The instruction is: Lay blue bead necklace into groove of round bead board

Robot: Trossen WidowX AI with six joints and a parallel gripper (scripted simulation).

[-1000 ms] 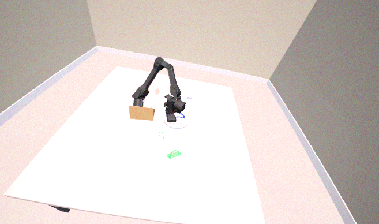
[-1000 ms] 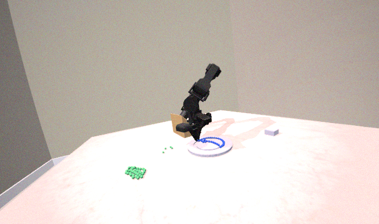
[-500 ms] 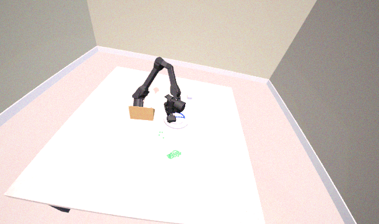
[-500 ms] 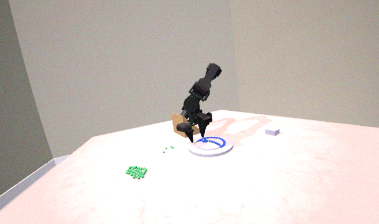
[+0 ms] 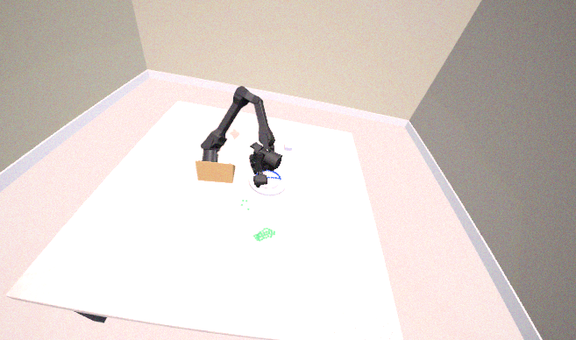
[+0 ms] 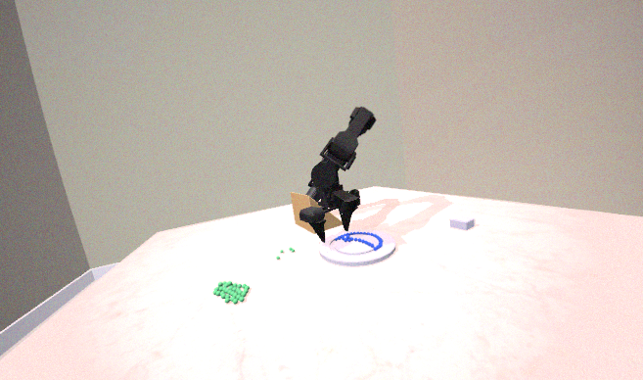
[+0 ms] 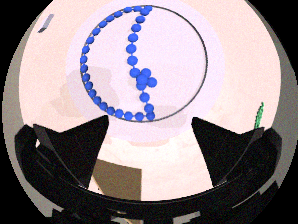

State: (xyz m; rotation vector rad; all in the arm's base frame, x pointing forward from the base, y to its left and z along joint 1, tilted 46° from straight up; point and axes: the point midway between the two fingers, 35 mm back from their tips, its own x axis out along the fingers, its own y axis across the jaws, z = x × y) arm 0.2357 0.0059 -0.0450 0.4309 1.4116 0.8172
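Now: gripper tip 60 mm short of the round white bead board, 30 mm to the right of it and 10 mm above it. Also, from my gripper tip: small grey block (320 mm to the left, 170 mm ahead, 10 mm below).
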